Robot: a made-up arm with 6 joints.
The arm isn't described. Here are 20 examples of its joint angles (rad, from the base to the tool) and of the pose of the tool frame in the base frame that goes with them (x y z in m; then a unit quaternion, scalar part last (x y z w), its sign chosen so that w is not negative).
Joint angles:
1: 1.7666 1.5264 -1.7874 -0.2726 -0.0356 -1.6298
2: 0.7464 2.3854 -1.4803 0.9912 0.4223 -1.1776
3: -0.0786 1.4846 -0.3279 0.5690 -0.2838 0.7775
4: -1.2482 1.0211 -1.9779 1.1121 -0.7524 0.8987
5: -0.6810 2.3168 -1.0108 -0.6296 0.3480 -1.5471
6: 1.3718 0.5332 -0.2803 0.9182 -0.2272 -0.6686
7: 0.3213 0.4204 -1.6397 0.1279 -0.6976 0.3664
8: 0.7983 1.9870 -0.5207 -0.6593 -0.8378 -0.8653
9: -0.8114 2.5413 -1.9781 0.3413 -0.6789 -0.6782
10: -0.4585 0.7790 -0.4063 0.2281 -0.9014 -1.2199
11: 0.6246 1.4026 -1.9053 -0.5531 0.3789 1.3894
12: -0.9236 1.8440 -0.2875 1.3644 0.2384 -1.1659
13: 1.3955 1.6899 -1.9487 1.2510 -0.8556 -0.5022
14: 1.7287 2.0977 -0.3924 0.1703 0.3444 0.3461
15: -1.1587 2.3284 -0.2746 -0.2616 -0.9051 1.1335
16: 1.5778 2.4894 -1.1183 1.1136 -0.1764 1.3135
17: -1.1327 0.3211 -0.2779 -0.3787 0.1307 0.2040
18: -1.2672 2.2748 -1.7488 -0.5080 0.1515 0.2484
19: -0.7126 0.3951 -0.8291 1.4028 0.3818 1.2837
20: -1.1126 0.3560 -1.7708 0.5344 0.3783 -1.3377
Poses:
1: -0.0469 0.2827 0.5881 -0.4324 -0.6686 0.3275 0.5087
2: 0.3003 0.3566 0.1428 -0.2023 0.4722 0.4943 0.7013
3: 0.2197 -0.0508 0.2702 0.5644 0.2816 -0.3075 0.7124
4: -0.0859 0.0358 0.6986 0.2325 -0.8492 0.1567 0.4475
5: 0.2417 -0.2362 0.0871 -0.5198 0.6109 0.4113 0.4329
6: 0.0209 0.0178 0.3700 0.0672 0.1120 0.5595 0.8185
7: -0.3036 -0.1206 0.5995 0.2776 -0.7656 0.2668 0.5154
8: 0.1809 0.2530 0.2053 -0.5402 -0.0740 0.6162 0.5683
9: 0.4044 -0.4269 0.2717 -0.1779 0.0522 -0.5023 0.8446
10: 0.0722 -0.0401 0.4591 -0.4809 -0.0679 -0.4278 0.7623
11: 0.2183 0.0909 0.6495 0.4466 0.0165 0.2615 0.8555
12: 0.1799 -0.1298 0.1732 0.4545 0.5762 -0.2820 0.6180
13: 0.1373 0.2528 0.6265 0.5432 -0.0328 0.3335 0.7698
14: -0.0271 0.1671 0.1199 -0.5183 0.6689 0.2578 0.4663
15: 0.1467 -0.2711 0.0986 0.6651 0.1896 -0.5069 0.5145
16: 0.0408 0.3849 0.0474 0.4402 0.6570 -0.1366 0.5966
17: 0.0141 0.0011 0.3339 -0.0256 0.1145 -0.5531 0.8248
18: 0.1693 -0.5022 0.2627 0.0875 0.3377 -0.5591 0.7521
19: 0.0109 0.0537 0.4776 0.9010 -0.1887 0.1886 0.3420
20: -0.0516 0.2426 0.5884 -0.5849 -0.2296 -0.5422 0.5578
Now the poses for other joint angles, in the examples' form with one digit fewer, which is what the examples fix.
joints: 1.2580 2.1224 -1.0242 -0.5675 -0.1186 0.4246
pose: 0.124 0.378 0.189 -0.318 0.355 0.561 0.676
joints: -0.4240 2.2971 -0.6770 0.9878 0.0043 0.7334
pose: 0.280 -0.135 0.075 0.656 0.341 -0.586 0.331
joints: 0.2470 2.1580 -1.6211 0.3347 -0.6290 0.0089
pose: 0.496 0.099 0.385 0.158 -0.028 0.043 0.986
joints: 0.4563 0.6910 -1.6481 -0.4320 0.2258 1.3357
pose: -0.063 -0.074 0.662 0.483 -0.246 0.342 0.767
